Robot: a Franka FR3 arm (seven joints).
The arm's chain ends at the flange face. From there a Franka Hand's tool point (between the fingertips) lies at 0.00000 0.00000 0.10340 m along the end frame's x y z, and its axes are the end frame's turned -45 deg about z.
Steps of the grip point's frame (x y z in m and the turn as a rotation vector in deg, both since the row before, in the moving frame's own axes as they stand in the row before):
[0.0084, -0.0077, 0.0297, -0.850, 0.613, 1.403]
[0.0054, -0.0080, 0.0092, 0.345, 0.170, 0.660]
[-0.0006, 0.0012, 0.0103, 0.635, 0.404, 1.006]
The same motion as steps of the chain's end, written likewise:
[-0.0014, -0.0117, 0.0297, -0.168, 1.034, 1.403]
[-0.0016, -0.0088, 0.0092, 0.364, -0.124, 0.660]
[0.0007, 0.0026, 0.0103, 0.735, -0.163, 1.006]

